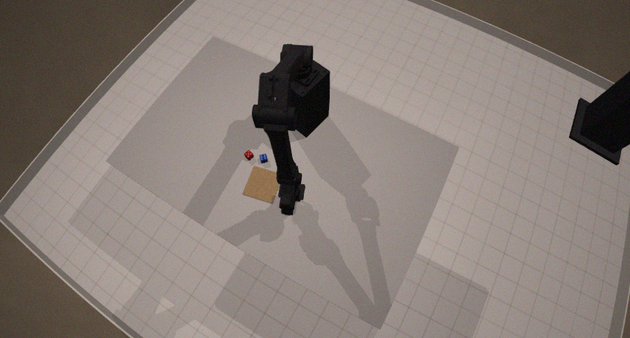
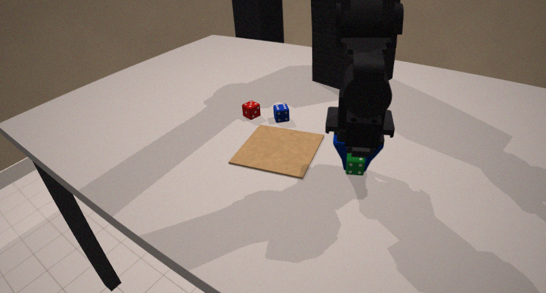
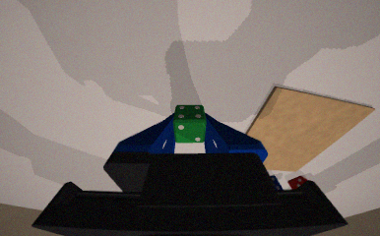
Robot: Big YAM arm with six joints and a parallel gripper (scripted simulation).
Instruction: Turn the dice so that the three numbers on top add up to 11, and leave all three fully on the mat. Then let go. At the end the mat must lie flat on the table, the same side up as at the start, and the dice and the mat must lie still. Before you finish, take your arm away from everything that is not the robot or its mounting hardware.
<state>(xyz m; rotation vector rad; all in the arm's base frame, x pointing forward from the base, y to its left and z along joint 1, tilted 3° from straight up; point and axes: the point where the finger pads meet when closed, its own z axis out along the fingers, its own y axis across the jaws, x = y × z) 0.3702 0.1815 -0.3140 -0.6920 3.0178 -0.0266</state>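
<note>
Now: hand 15 cm to the left of the tan mat, 2 cm short of it and 1 cm above it. The rest, counted from my hand: green die (right at my hand); then red die (28 cm to the right, 5 cm behind); then blue die (21 cm to the right, 8 cm behind).
</note>
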